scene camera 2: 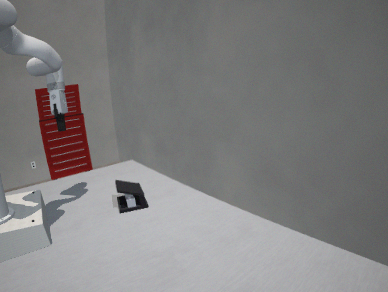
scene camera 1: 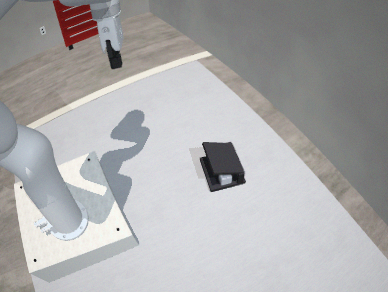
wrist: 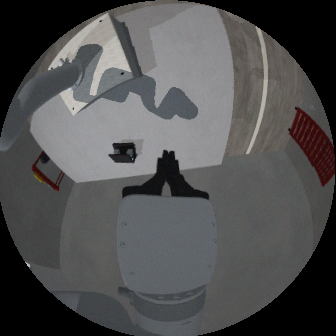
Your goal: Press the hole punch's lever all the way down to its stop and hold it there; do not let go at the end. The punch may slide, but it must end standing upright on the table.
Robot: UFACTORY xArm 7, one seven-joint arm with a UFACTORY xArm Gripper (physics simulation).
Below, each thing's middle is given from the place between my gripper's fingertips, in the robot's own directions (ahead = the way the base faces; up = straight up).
Now: the lever (scene camera 1: 222, 157) 290 mm to the right of my hand, 220 mm below it and 140 mm ahead of it. Also, from my hand: black hole punch (scene camera 1: 215, 182) (290 mm to the right, 240 mm below, 140 mm ahead).
